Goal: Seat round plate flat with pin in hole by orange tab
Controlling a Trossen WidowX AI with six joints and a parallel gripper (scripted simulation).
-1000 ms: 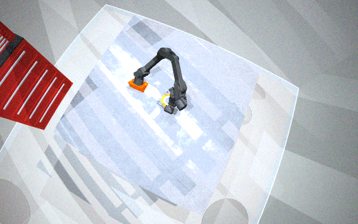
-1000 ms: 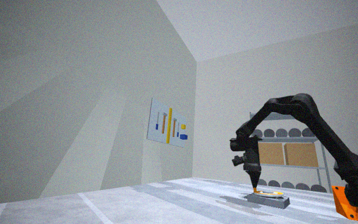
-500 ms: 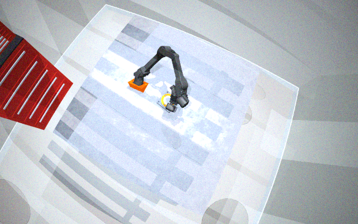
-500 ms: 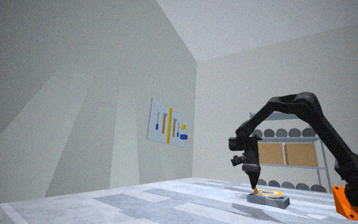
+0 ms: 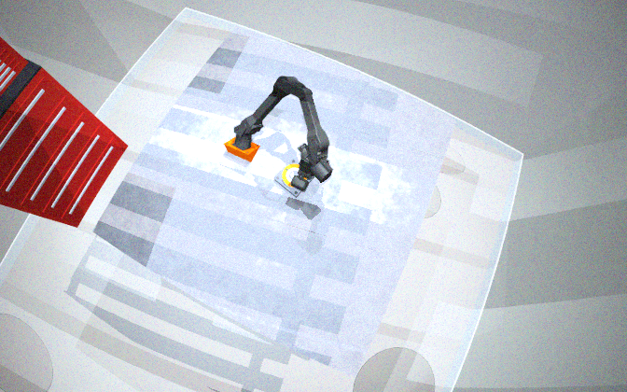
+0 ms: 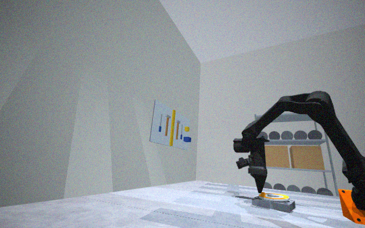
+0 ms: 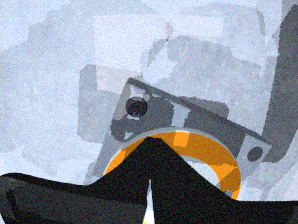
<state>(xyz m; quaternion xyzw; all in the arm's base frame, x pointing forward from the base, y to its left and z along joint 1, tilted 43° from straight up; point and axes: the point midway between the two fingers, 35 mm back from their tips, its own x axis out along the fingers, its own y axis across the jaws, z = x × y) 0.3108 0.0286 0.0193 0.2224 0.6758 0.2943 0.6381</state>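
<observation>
Right now the grey base block is 40 mm behind my gripper tip, 30 mm to the right of it and 20 mm below it.
</observation>
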